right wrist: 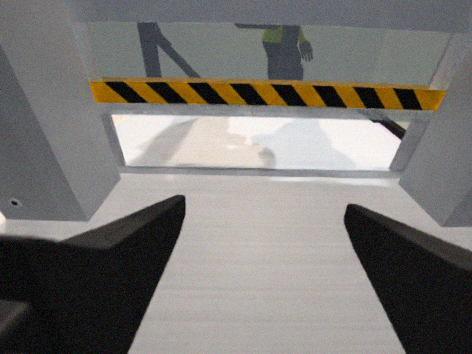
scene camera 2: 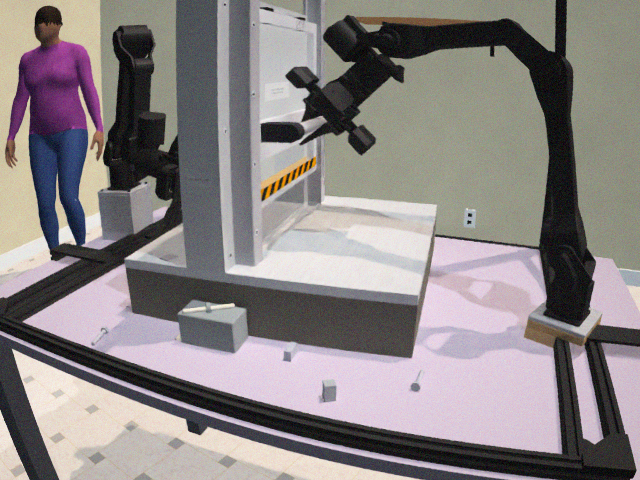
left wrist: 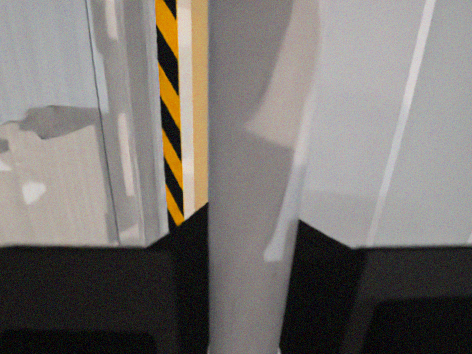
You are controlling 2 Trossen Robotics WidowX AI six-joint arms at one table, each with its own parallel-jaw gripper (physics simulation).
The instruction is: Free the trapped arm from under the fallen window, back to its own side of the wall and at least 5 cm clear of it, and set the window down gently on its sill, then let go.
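Observation:
The window, with a yellow-black striped strip, is raised in its frame. In the right wrist view a gap shows between its bottom rail and the sill. My left gripper is shut on the window's round grey handle bar, which runs between its fingers. My right gripper is open and empty, on its own side of the frame, with its fingertips apart from the sill over the pale base. In scene camera 2 its fingers are hidden behind the grey post.
The frame stands on a thick base slab. In front are a grey box with a pale stick on it, two small grey blocks and two bolts. Black rails edge the table. A person stands behind at left.

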